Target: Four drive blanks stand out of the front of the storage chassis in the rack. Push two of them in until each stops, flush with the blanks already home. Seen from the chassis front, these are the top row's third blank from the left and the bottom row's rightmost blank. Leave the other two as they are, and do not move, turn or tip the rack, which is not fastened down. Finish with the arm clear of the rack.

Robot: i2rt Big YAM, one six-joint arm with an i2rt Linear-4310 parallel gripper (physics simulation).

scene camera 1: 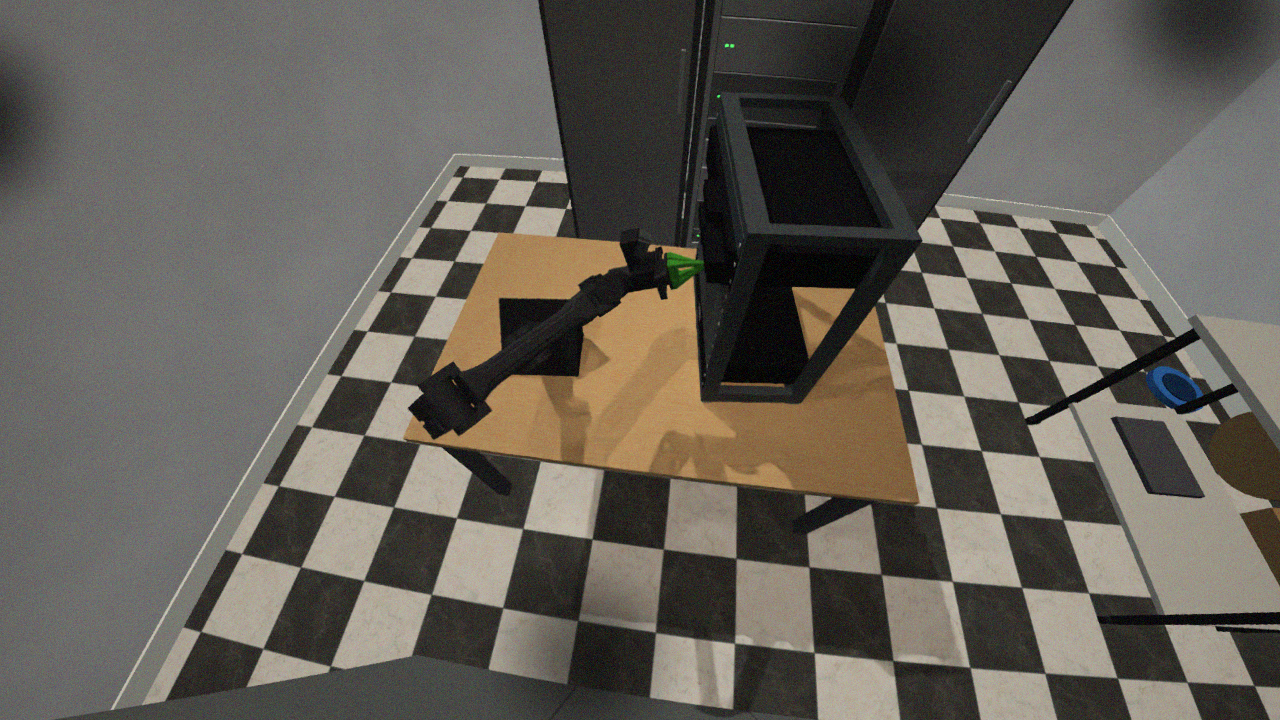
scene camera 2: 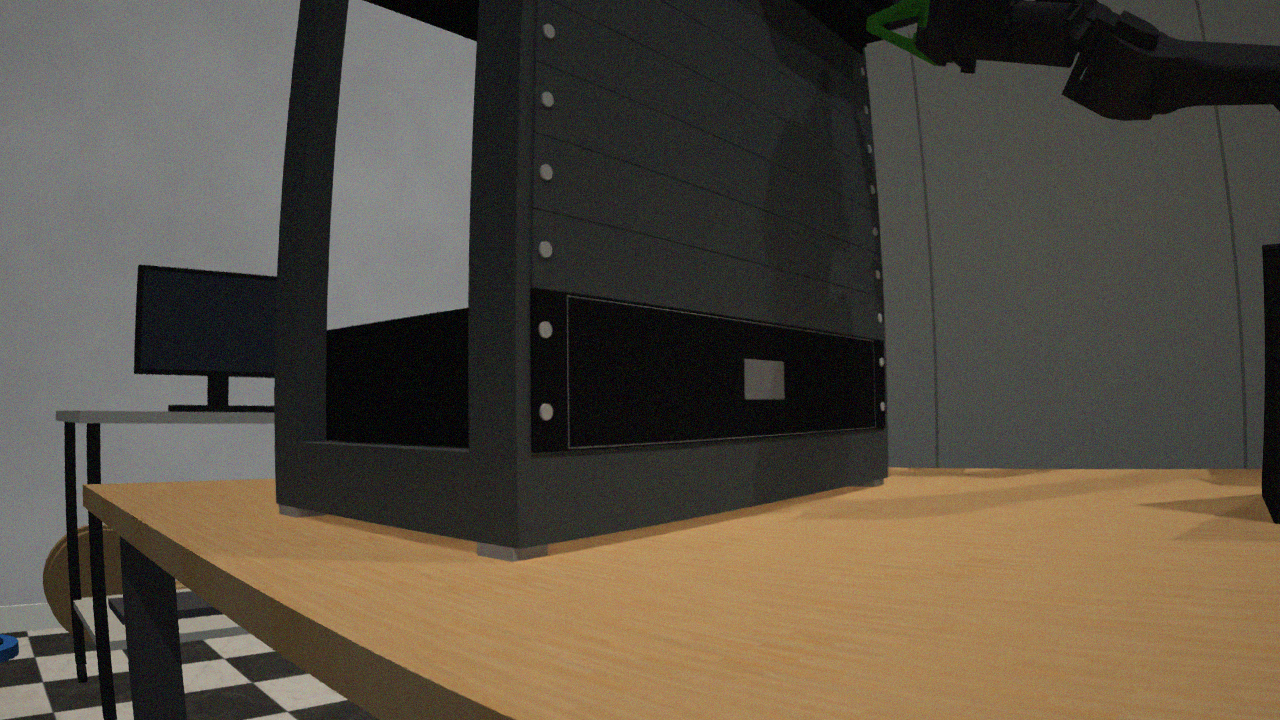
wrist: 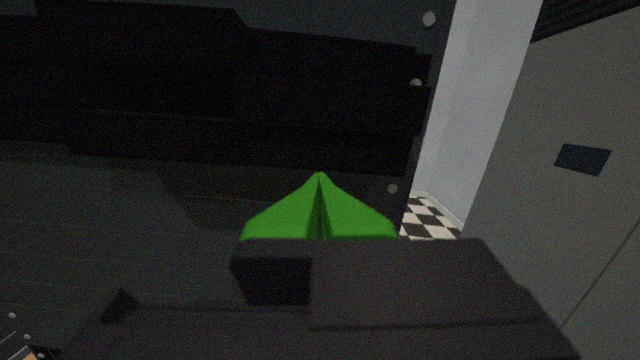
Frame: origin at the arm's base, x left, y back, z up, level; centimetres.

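Seen in the pictures: gripper, fingertip midpoint: (scene camera 2: 867, 24) (wrist: 319, 180).
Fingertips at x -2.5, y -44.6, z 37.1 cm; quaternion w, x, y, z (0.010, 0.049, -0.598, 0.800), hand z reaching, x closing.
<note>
Offsets run from my fingertips to a thing's top centre. "*": to the spot under its first point. Level surfaces: height alone.
The dark rack (scene camera 1: 744, 170) (scene camera 2: 496, 268) stands upright on the table. The black storage chassis @[* dy +1.0, dx +0.0, dz +5.0 cm] (wrist: 325, 100) crosses the upper part of the wrist view. Some of its blanks make stepped dark edges, but single blanks and their depths are too dark to tell apart surely. My gripper (scene camera 1: 702, 265) (scene camera 2: 870, 26) (wrist: 319, 180) is shut and empty. Its green fingertips point at the rack front; in the wrist view they overlap the chassis's lower edge, right of its middle. Contact with a blank cannot be told. The gripper body hides part of the rack front below.
The wooden table @[dz -45.3 cm] (scene camera 1: 644, 429) (scene camera 2: 805, 608) carries the rack. A black box (scene camera 1: 541, 358) (scene camera 2: 1271, 385) stands beneath the arm. A tall dark cabinet (scene camera 1: 626, 89) stands behind the table. A black panel with a light label @[* dy -3.0, dx +16.6, dz -35.0 cm] (scene camera 2: 763, 379) sits low in the rack.
</note>
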